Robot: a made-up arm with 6 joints.
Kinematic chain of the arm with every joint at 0, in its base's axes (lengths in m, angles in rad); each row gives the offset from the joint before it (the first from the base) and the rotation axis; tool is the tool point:
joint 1: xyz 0 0 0.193 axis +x
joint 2: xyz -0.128 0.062 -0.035 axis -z
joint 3: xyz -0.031 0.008 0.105 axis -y
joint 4: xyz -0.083 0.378 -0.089 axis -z
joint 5: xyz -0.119 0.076 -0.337 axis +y
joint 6: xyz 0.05 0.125 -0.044 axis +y
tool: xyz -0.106 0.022 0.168
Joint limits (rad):
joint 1: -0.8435..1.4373
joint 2: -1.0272..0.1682
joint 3: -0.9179..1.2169
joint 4: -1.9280..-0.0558
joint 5: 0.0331..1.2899
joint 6: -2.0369..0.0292
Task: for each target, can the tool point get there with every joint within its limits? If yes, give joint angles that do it. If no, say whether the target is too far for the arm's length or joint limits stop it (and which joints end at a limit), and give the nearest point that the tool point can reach.
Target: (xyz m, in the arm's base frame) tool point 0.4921 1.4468 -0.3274
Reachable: no: too far | nearest point 0.2029 0.8029 -0.0958 | short by 0.743 m
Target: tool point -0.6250 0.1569 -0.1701
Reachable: yes | joints -0.5001 -0.4438 0.0616 -0.8747 0.7522 -0.2130
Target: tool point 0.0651 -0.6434 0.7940
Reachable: no: joint limits stop it (at a limit: joint 1, joint 2, joint 3, joint 4, joint 6) | nearest point -0.3936 -0.3173 0.4253 | short by 0.673 m
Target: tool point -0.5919 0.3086 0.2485
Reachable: yes | joints 1.2120 -0.6222 0.1559 -1.1874 1.1913 -0.5634
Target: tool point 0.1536 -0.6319 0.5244
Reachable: no: joint limits stop it (at a limit: joint 1, joint 2, joint 4, joint 6) | nearest point -0.3395 -0.3609 0.2799 | short by 0.613 m
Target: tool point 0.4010 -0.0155 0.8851
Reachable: no: joint limits stop it (at a limit: joint 1, joint 2, joint 3, joint 4, joint 5, joint 6) | nearest point 0.2229 0.2294 0.7869 | short by 0.318 m
